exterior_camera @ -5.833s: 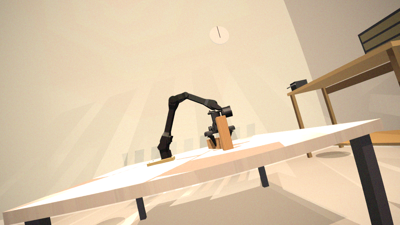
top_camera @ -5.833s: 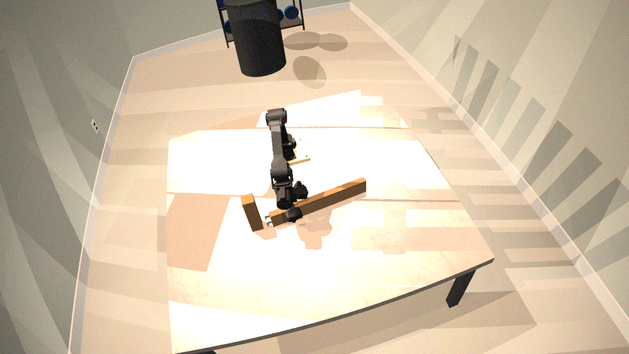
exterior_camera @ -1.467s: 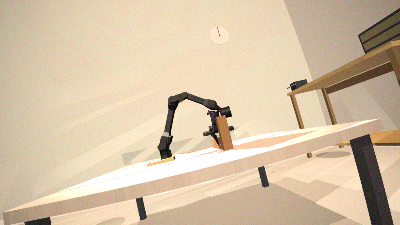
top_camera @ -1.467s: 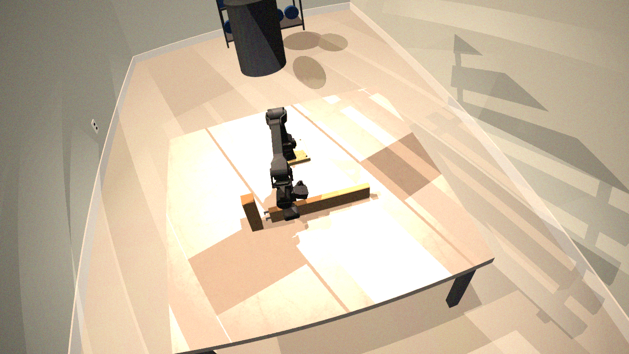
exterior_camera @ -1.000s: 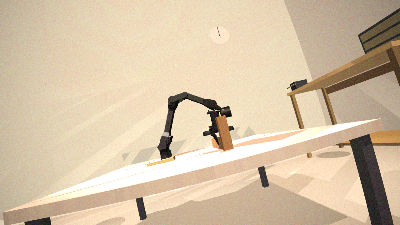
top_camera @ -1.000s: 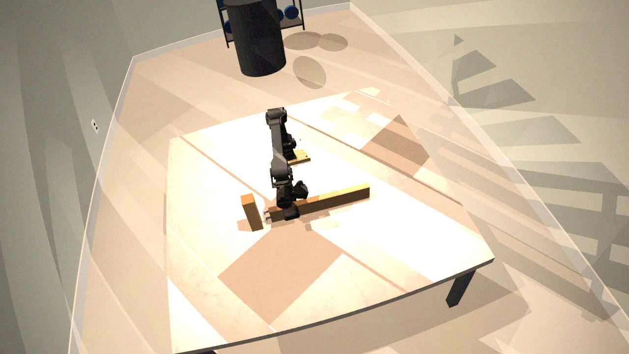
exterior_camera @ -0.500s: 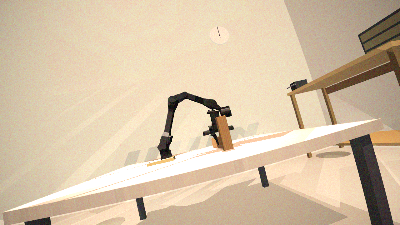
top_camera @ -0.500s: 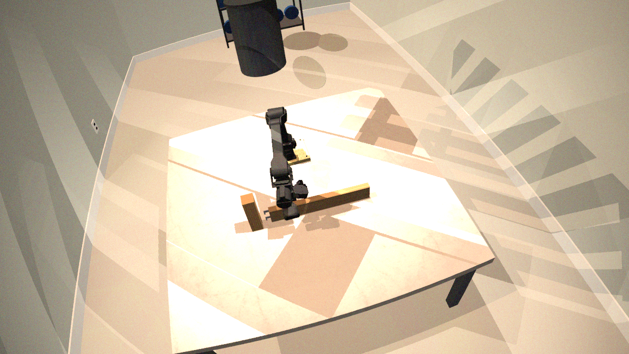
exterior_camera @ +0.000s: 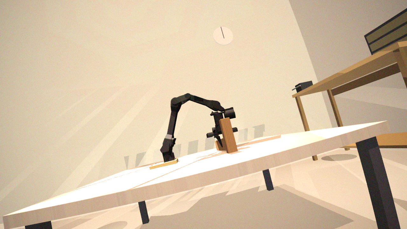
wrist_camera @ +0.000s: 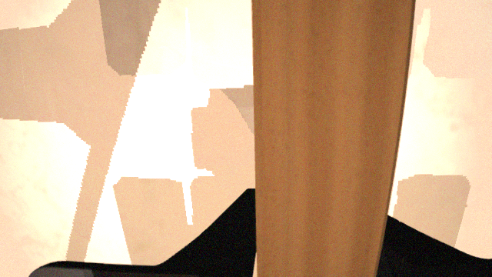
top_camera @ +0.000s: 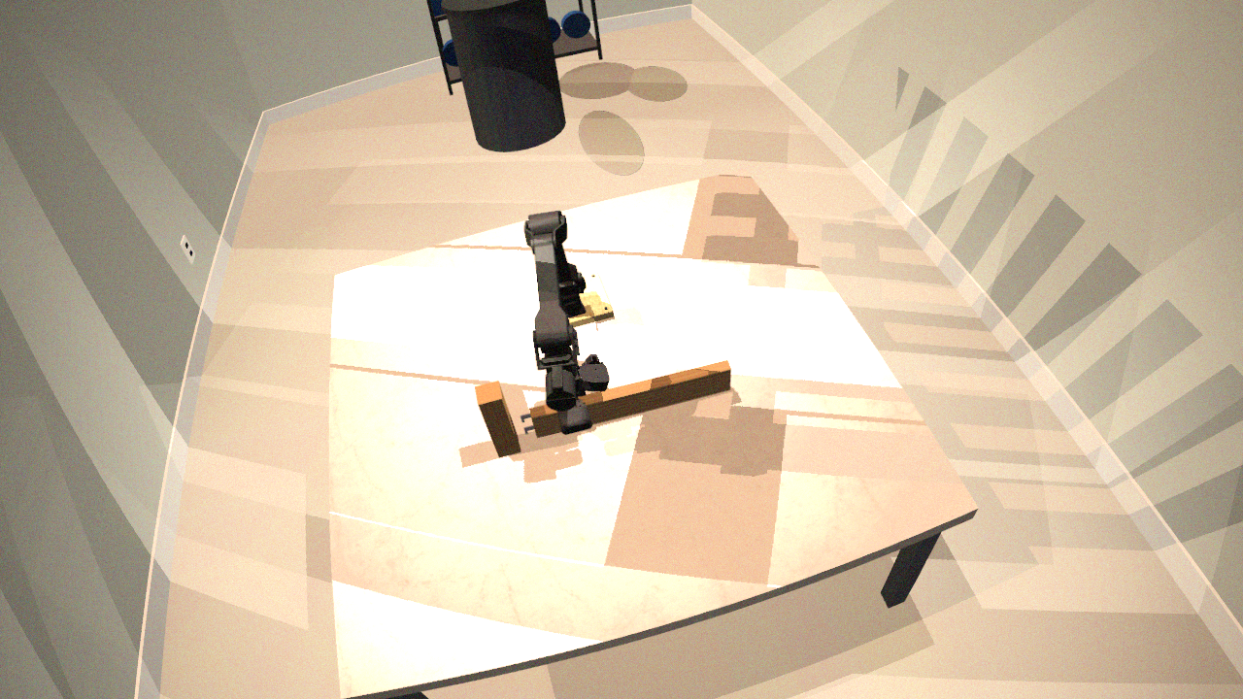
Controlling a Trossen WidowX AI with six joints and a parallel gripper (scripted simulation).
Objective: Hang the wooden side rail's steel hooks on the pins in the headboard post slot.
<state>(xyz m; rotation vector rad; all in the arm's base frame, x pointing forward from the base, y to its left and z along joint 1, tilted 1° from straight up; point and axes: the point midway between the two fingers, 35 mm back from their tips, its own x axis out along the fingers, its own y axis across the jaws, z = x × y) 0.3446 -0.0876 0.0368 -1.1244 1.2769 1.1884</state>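
My gripper tip is now 150 mm to the left of the headboard post and 60 mm below it.
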